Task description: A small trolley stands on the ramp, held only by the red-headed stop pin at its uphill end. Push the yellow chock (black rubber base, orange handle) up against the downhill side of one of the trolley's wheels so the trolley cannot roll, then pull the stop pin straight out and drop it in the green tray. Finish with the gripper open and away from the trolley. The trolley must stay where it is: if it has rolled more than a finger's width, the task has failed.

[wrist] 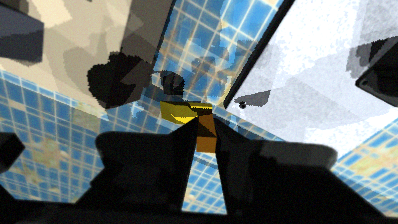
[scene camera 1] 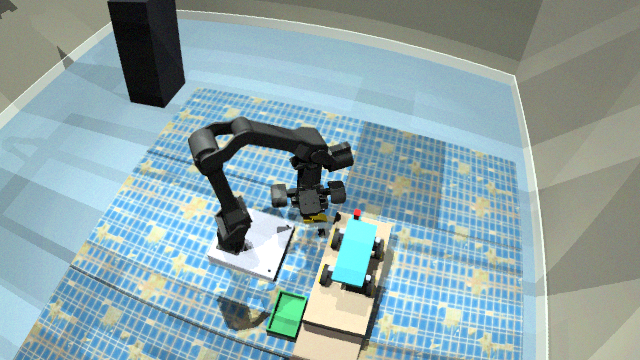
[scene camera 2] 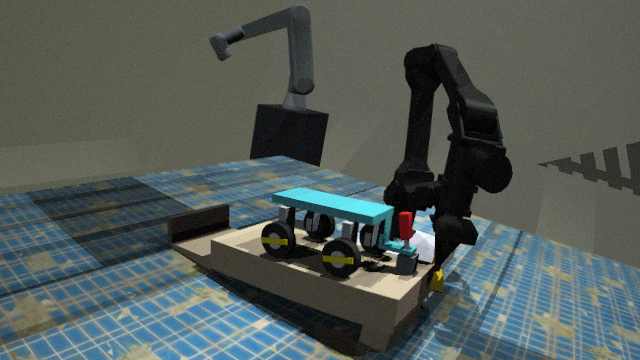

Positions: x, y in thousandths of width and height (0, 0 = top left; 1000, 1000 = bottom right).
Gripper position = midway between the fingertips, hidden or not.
The gripper shows in the wrist view (516, 542), in scene camera 1 (479, 593) and in scene camera 2 (684, 729). A trolley shows in scene camera 1 (560, 668) and in scene camera 2 (534, 715); in the wrist view it is out of frame.
